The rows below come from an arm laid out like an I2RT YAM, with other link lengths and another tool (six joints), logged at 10 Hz.
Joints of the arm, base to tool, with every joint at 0 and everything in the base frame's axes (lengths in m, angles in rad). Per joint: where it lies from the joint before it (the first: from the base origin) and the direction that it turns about. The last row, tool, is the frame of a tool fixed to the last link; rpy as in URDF.
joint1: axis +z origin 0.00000 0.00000 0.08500
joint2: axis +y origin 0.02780 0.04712 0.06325
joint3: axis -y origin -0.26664 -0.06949 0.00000
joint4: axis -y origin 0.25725 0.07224 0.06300
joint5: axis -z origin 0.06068 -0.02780 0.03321
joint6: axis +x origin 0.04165 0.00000 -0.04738
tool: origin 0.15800 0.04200 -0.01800 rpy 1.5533 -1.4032 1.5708
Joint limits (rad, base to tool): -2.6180..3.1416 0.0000..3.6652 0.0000..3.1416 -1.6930..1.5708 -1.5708..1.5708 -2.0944..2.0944
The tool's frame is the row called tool.
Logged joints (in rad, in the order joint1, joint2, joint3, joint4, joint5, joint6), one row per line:
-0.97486, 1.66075, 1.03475, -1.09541, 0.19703, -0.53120
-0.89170, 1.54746, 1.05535, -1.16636, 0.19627, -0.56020
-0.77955, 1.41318, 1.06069, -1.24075, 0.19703, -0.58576
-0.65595, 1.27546, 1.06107, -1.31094, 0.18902, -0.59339
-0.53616, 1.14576, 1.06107, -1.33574, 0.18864, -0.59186
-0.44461, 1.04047, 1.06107, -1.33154, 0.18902, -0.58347
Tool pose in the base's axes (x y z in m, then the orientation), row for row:
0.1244, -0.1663, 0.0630, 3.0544, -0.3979, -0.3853
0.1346, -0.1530, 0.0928, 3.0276, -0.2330, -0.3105
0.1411, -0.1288, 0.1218, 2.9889, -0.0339, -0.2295
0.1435, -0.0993, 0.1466, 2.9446, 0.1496, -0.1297
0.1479, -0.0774, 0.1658, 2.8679, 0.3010, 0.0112
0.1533, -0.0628, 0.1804, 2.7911, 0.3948, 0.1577
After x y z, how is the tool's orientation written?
As a rotation vector, in radians.
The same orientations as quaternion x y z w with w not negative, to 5 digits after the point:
0.98378, -0.12816, -0.12410, 0.01869
0.99089, -0.07626, -0.10162, 0.04459
0.99443, -0.01128, -0.07636, 0.07179
0.99323, 0.05046, -0.04375, 0.09503
0.98627, 0.10351, 0.00385, 0.12860
0.97610, 0.13807, 0.05515, 0.15848

